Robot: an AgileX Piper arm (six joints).
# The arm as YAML. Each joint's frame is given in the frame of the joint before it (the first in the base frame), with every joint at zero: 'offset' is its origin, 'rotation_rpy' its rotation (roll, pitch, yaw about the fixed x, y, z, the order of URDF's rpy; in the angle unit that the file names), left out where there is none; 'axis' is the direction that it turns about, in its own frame. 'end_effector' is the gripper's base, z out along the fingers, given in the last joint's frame.
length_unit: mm
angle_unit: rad
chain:
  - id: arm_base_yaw
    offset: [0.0, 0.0, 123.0]
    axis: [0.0, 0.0, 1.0]
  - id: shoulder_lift
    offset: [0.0, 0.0, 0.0]
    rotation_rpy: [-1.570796, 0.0, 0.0]
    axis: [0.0, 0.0, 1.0]
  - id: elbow
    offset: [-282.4, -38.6, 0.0]
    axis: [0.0, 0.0, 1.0]
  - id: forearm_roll
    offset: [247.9, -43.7, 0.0]
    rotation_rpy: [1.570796, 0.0, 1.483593]
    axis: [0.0, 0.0, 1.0]
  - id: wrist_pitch
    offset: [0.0, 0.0, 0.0]
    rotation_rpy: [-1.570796, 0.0, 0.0]
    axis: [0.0, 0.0, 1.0]
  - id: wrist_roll
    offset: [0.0, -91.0, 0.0]
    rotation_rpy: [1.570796, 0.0, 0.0]
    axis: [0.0, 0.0, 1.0]
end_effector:
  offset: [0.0, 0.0, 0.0]
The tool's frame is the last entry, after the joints.
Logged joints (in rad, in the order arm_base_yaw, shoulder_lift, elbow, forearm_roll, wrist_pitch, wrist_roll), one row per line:
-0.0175 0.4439 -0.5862 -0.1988 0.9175 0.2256
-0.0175 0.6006 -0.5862 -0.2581 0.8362 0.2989
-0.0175 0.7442 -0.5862 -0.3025 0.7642 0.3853
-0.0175 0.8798 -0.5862 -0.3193 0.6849 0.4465
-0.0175 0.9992 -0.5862 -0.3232 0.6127 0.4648
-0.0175 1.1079 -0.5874 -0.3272 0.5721 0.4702
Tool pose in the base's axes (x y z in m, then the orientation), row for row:
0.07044 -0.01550 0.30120 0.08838 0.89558 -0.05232 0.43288
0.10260 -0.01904 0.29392 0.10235 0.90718 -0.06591 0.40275
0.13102 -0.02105 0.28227 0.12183 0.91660 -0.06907 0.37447
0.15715 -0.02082 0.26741 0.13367 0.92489 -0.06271 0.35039
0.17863 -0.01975 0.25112 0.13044 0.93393 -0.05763 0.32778
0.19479 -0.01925 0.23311 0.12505 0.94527 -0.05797 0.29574
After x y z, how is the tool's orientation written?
As a quaternion, x y z w.
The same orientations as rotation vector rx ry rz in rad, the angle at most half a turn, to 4 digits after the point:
0.2202 2.2316 -0.1304
0.2586 2.2920 -0.1665
0.3119 2.3467 -0.1768
0.3462 2.3953 -0.1624
0.3415 2.4453 -0.1509
0.3326 2.5145 -0.1542

